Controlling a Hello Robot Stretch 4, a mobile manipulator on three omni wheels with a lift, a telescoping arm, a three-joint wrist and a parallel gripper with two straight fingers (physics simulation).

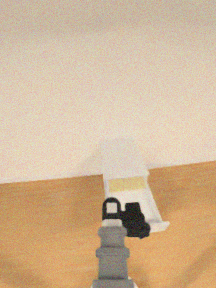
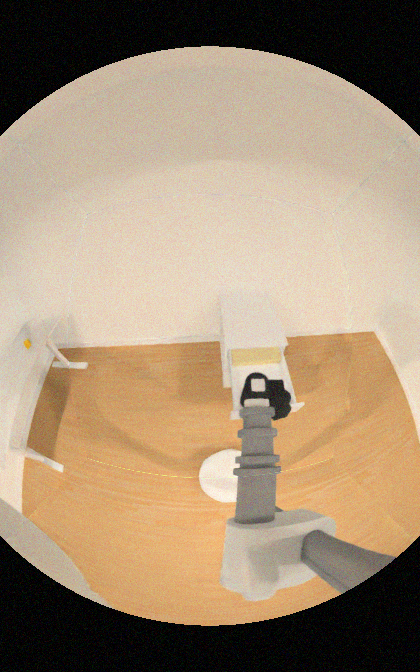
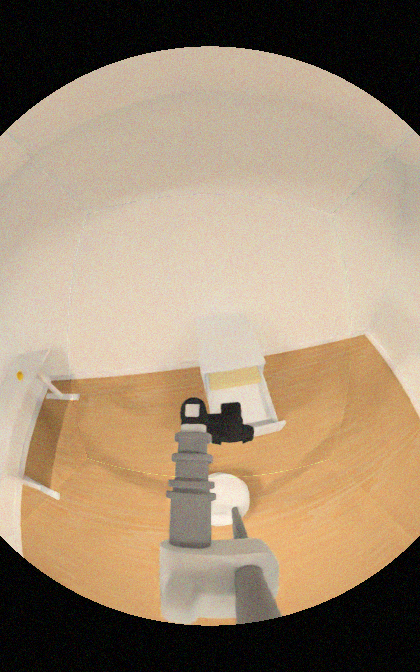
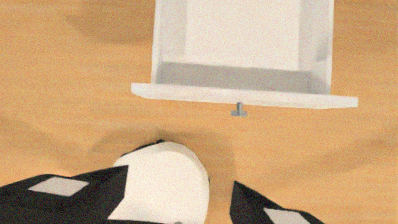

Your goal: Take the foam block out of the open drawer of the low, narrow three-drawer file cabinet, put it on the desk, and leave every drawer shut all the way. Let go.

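The low white file cabinet (image 1: 125, 157) (image 2: 252, 320) (image 3: 232, 350) stands against the wall. Its top drawer (image 1: 142, 200) (image 3: 245, 400) (image 4: 242, 35) is pulled well out, with a small grey handle (image 4: 239, 111) on its front. A pale yellow band (image 1: 127, 184) (image 2: 256, 356) (image 3: 235, 378) crosses the drawer's back end. The lower drawer fronts are hidden. The orange-yellow foam block (image 2: 27, 343) (image 3: 20, 375) lies on the white desk (image 2: 37, 360) (image 3: 31, 364) at the far left. My gripper (image 1: 135, 220) (image 2: 280, 400) (image 3: 232, 422) (image 4: 179, 189) is open and empty, high above the floor near the drawer front.
The desk's white legs (image 2: 70, 365) (image 3: 62, 397) stand on the wood floor at the left. The wall (image 1: 107, 90) rises behind the cabinet. A white round part of my base (image 2: 217, 475) (image 3: 231, 500) (image 4: 165, 185) shows below the arm. Another wall closes the right side.
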